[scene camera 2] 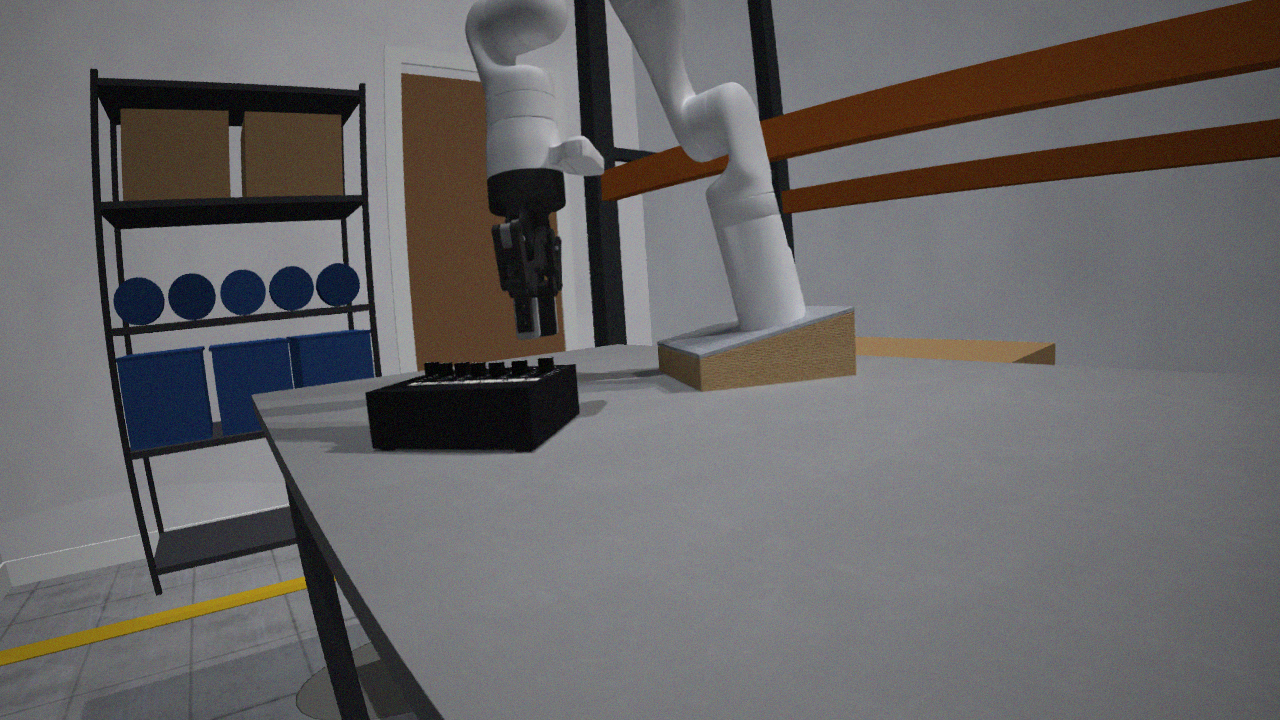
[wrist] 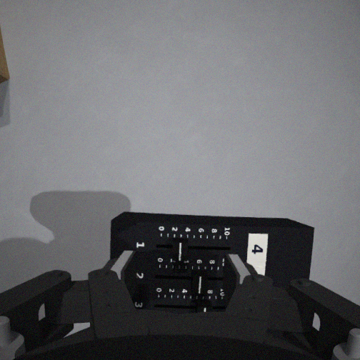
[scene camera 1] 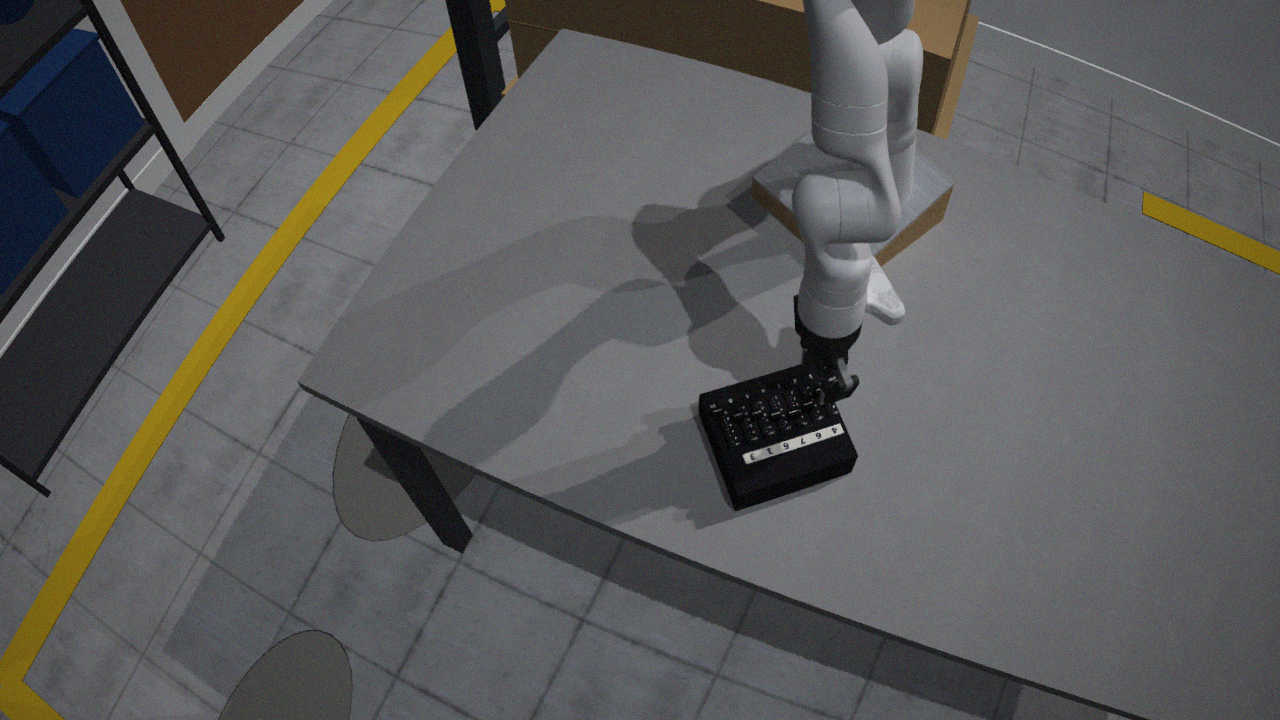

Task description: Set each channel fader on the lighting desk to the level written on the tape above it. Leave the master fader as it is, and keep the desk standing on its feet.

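Places are measured from the arm's base along level axes (x left, y back, z up), in centimetres.
Pixels of known places: gripper, fingertip midpoint: (scene camera 2: 538, 337) (scene camera 1: 818, 382); arm's base, origin of the base link: (scene camera 2: 772, 322).
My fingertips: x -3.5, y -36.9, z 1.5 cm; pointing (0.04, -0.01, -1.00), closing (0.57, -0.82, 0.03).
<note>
Ahead of a thing's pixels: the offset from my fingertips to its top centre. Level surfaces: height alone.
The black lighting desk {dx -3.5, dy -5.4, dz -2.0 cm} (scene camera 1: 794, 477) (scene camera 2: 447, 420) (wrist: 292, 250) stands level on the table. Its white tape {dx -1.1, dy -7.3, dz -3.3 cm} (scene camera 1: 793, 445) (wrist: 257, 265) shows a 4 at channel 1; the other digits are small and upside down in the first scene view. In the wrist view the channel 1 fader (wrist: 180, 251) reads about 3, the channel 2 fader (wrist: 200, 284) about 6 and the channel 3 fader (wrist: 204, 309), partly hidden, about 7. My gripper (scene camera 1: 836, 394) (scene camera 2: 537, 318) (wrist: 179, 269) is partly open and empty, a little above the channel 1 end. The farther faders are hidden in the wrist view.
The desk stands on the grey table {dz -8.8 cm} (scene camera 1: 1029, 447) (scene camera 2: 805, 501), near its front edge. The arm's wedge-shaped base block (scene camera 1: 917, 223) (scene camera 2: 778, 353) is behind the desk. A shelf rack (scene camera 2: 365, 223) with blue bins (scene camera 2: 165, 398) stands beyond the table.
</note>
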